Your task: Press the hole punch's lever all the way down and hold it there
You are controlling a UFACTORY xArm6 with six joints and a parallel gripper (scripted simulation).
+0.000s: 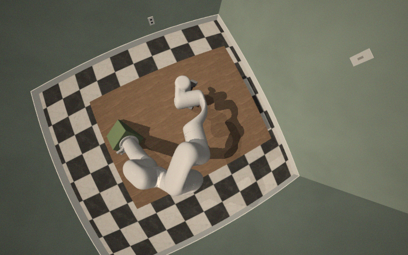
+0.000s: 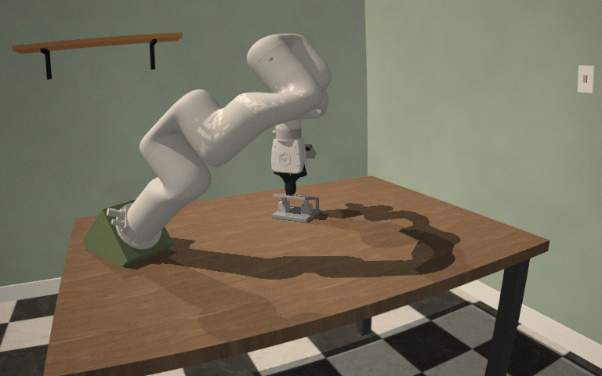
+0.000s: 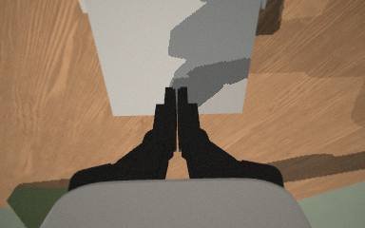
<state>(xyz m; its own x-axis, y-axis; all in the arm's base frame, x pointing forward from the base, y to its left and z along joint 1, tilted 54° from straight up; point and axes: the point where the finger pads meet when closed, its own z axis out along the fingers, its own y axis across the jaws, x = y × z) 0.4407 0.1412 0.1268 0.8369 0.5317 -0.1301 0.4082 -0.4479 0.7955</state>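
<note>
The hole punch lies 30 mm ahead of my hand, 20 mm to the left of it and 60 mm below it.
</note>
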